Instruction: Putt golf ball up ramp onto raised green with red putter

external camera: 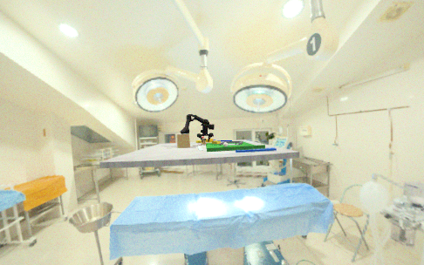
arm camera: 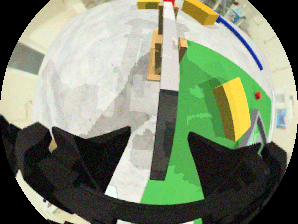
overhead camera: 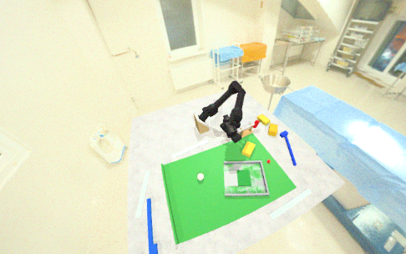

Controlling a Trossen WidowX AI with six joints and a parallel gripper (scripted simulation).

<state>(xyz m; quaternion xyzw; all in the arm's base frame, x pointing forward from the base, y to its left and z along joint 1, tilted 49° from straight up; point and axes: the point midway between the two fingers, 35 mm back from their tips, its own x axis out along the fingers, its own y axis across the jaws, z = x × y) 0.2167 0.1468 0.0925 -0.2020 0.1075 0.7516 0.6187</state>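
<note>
Right now the red putter is 30 mm behind my gripper tip, 110 mm to the left of it and 30 mm above it. The rest, counted from my gripper tip: white golf ball (220 mm ahead, 300 mm to the right, 10 mm below); wooden stand (30 mm behind, 130 mm to the left); green mat (260 mm ahead, 160 mm to the right, 30 mm below).
</note>
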